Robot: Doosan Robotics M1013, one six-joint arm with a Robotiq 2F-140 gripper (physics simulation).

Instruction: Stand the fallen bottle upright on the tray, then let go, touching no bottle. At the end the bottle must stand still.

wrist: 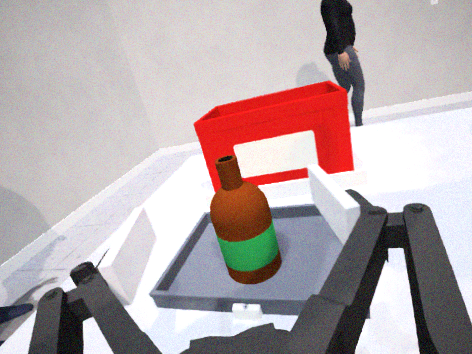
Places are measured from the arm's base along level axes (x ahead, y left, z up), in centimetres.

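Pixels of known places: gripper, fingertip midpoint: [228, 203].
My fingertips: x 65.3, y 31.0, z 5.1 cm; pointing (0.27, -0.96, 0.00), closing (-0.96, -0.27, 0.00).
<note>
Ahead of a thing's pixels: the offset from my fingertips to its top centre. "*": to the spot under its first point.
The brown bottle {dx +3.0, dy -10.4, dz +0.2 cm} [248, 249] with a green label stands upright on its base on the grey tray {* dx +9.3, dy -3.2, dz -14.4 cm} [192, 302], its neck up. It leans a little left in the wrist view, much as the crate's side edges do. My gripper [228, 203] is wide open, with one white fingertip pad at the left and one at the right of the view. Nothing is between the fingers. The bottle stands beyond the fingertips, apart from both pads as far as the view shows. The right pad covers part of the tray's right side.
A red crate {dx +1.1, dy -39.9, dz +1.7 cm} [332, 135] with a white panel stands behind the tray. A small white block {* dx +2.3, dy -2.1, dz -14.5 cm} [247, 311] is at the tray's front wall. A person [342, 55] in a black top stands far back at the right, near the wall.
</note>
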